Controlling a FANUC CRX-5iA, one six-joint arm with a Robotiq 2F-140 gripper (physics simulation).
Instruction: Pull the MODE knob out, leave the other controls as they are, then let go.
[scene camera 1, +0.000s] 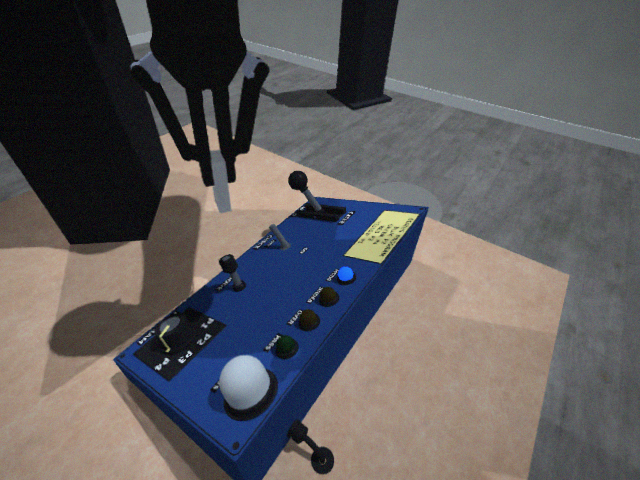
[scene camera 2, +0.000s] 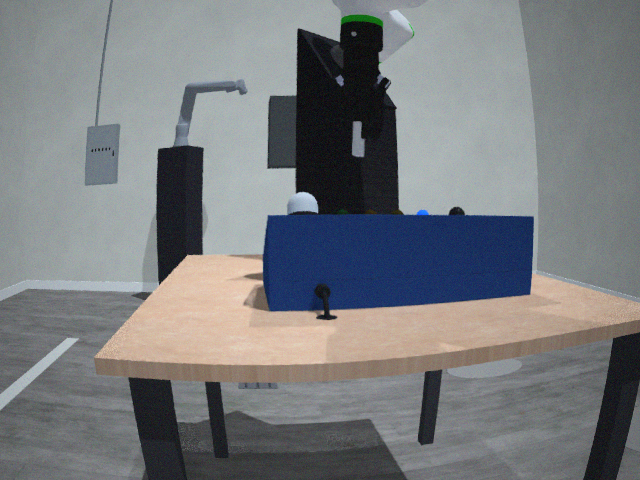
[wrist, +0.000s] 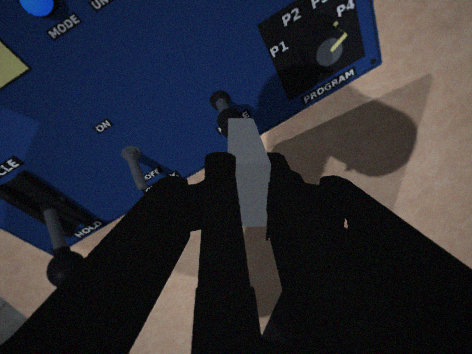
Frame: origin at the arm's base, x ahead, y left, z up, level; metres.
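Where they show: gripper, fingertip midpoint: (scene camera 1: 222, 205) (scene camera 2: 357, 156) (wrist: 239, 142).
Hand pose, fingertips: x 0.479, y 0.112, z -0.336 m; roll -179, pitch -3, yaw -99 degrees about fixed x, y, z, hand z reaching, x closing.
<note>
Each offset is from my fingertips to the top centre of the thing. "*": to the spot under its first point.
The MODE knob {dx -0.023, dy -0.004, dz -0.118 m} (scene camera 1: 227, 263) (wrist: 224, 119) has a black cap, with a length of grey shaft between the cap and its black collar on the blue control box (scene camera 1: 273, 281) (scene camera 2: 398, 258) (wrist: 170, 65). The blue lamp {* dx +0.108, dy +0.130, dz -0.106 m} (scene camera 1: 345, 274) (scene camera 2: 422, 212) (wrist: 39, 5) marked MODE is lit. My gripper (scene camera 1: 223, 208) (scene camera 2: 358, 153) (wrist: 239, 142) is shut with its pale fingertips together and holds nothing. It hangs above and apart from the knob. In the wrist view the fingertips hide part of the cap and its label. The knob does not show in scene camera 2.
A toggle {dx -0.068, dy +0.107, dz -0.138 m} (scene camera 1: 279, 236) (wrist: 131, 154) and a ball-topped lever {dx -0.157, dy +0.200, dz -0.099 m} (scene camera 1: 298, 180) (wrist: 65, 267) rise on one side of the knob, the PROGRAM dial {dx +0.034, dy -0.110, dz -0.140 m} (scene camera 1: 168, 325) (wrist: 330, 51) on the other. A white dome {* dx +0.192, dy -0.062, dz -0.078 m} (scene camera 1: 244, 382) (scene camera 2: 302, 203) stands near one end. A black crank {* dx +0.259, dy -0.002, dz -0.249 m} (scene camera 1: 321, 458) (scene camera 2: 322, 291) sticks out of the box's side.
</note>
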